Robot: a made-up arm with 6 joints. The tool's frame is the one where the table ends. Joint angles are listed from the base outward.
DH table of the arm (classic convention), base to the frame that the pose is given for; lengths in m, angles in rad. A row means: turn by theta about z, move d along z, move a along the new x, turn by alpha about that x. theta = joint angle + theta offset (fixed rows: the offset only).
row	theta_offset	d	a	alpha
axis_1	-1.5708	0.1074	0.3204	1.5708
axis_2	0.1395	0	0.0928	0
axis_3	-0.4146	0	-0.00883	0
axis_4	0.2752	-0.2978	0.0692	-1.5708
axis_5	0	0.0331	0.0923	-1.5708
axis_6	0	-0.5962	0.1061	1.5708
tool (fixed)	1.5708	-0.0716	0	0
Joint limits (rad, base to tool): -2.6..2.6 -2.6..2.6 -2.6..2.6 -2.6..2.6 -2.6..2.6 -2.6..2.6
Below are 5 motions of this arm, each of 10 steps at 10 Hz.
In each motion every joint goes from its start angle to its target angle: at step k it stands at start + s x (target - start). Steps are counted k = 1, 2, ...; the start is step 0. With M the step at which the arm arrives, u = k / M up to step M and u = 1 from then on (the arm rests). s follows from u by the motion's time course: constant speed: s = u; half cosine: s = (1 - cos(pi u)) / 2; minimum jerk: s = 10 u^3 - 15 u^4 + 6 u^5.
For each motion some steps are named. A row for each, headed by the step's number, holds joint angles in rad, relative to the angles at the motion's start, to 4 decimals.
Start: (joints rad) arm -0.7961 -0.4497 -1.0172 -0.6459 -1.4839 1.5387
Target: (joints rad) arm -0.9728 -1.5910 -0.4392 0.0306 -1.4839 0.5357
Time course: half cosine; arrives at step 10
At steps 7, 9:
7: -0.1403 -0.9061 0.4589 0.5371 0.0000 -0.7963
9: -0.1724 -1.1134 0.5639 0.6599 0.0000 -0.9785

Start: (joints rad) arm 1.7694 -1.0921 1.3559 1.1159 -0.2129 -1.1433
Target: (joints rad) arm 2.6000 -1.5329 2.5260 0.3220 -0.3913 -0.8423
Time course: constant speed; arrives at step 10
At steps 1, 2, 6, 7, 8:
1: 0.0831 -0.0441 0.1170 -0.0794 -0.0178 0.0301
2: 0.1661 -0.0882 0.2340 -0.1588 -0.0357 0.0602
6: 0.4984 -0.2645 0.7021 -0.4763 -0.1070 0.1806
7: 0.5814 -0.3086 0.8191 -0.5557 -0.1249 0.2107
8: 0.6645 -0.3526 0.9361 -0.6351 -0.1427 0.2408

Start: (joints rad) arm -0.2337 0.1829 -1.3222 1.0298 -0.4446 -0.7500
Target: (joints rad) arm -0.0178 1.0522 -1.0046 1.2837 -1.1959 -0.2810
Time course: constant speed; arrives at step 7
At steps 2, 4, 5, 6, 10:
2: 0.0617 0.2484 0.0907 0.0725 -0.2147 0.1340
4: 0.1234 0.4967 0.1815 0.1451 -0.4293 0.2680
5: 0.1542 0.6209 0.2269 0.1814 -0.5366 0.3350
6: 0.1851 0.7451 0.2722 0.2176 -0.6440 0.4020
10: 0.2159 0.8693 0.3176 0.2539 -0.7513 0.4690

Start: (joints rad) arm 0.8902 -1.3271 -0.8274 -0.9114 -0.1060 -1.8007
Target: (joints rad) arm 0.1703 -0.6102 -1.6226 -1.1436 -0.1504 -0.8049
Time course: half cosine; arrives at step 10
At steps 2, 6, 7, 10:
2: -0.0687 0.0685 -0.0759 -0.0222 -0.0042 0.0951
6: -0.4712 0.4692 -0.5205 -0.1520 -0.0291 0.6518
7: -0.5715 0.5691 -0.6313 -0.1843 -0.0352 0.7906
10: -0.7199 0.7169 -0.7952 -0.2322 -0.0444 0.9958

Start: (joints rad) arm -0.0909 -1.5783 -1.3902 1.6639 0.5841 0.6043
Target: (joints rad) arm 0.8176 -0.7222 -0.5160 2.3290 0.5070 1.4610
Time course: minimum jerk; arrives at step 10
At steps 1, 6, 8, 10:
1: 0.0078 0.0073 0.0075 0.0057 -0.0007 0.0073
6: 0.6201 0.5843 0.5967 0.4540 -0.0526 0.5847
8: 0.8559 0.8065 0.8236 0.6266 -0.0726 0.8071
10: 0.9085 0.8561 0.8742 0.6651 -0.0771 0.8567

